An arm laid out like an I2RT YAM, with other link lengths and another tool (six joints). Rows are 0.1 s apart.
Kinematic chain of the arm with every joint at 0, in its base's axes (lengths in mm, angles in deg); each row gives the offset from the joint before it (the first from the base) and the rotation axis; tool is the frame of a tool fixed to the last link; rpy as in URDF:
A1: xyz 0 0 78.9 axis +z
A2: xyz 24.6 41.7 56 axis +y
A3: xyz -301 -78.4 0 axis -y
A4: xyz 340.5 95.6 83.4 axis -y
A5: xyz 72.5 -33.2 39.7 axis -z
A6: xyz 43.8 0 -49.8 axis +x
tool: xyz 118 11 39 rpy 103.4 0.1 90
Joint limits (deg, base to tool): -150..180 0..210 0..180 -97..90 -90..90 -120..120
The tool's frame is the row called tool.
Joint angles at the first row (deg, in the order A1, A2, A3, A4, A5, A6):
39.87 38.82 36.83 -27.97 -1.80 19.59
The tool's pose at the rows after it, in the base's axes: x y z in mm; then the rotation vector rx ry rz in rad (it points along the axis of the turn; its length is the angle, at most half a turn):
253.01 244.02 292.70 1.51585 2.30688 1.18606
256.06 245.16 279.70 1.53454 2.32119 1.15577
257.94 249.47 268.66 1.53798 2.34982 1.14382
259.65 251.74 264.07 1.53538 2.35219 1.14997
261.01 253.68 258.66 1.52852 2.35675 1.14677
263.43 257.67 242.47 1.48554 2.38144 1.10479
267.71 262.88 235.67 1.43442 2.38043 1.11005
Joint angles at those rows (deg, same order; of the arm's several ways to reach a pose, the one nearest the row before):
39.88 38.31 35.00 -27.09 -0.70 19.44
39.64 39.37 34.12 -26.63 -0.85 19.56
39.44 40.64 33.36 -25.64 -2.03 19.50
39.44 41.15 32.68 -24.29 -2.28 19.52
39.47 41.68 32.03 -23.19 -2.35 19.23
39.46 43.24 30.59 -21.26 -2.33 16.84
39.46 44.60 29.40 -17.75 -2.32 14.90

